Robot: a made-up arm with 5 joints.
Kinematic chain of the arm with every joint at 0, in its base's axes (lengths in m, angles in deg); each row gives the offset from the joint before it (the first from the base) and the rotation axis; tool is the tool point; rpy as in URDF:
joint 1: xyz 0.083 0 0.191 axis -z
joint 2: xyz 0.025 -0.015 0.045 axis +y
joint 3: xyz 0.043 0 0.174 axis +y
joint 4: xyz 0.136 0 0.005 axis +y
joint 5: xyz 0.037 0.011 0 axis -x
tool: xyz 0 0 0 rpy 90 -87.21 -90
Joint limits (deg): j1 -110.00..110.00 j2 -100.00..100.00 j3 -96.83..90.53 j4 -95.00..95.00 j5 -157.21..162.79
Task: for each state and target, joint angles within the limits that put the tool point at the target. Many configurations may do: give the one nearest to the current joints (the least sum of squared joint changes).
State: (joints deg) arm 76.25 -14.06 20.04 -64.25 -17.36
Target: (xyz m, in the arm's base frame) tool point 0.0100 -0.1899 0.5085
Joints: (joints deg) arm 109.90 2.13 -28.24 -49.75 -17.36
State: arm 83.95 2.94 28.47 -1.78 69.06
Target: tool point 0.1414 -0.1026 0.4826
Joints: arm 58.41 -33.90 9.95 -5.91 69.06
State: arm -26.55 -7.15 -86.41 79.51 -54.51
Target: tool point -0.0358 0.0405 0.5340
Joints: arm 20.65 -37.02 -94.34 62.93 -54.51
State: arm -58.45 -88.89 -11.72 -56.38 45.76
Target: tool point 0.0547 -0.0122 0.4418
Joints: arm -15.86 -77.07 38.91 -50.93 45.76
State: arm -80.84 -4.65 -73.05 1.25 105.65
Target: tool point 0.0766 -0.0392 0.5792
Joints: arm -74.95 -17.04 -89.24 -2.24 105.65
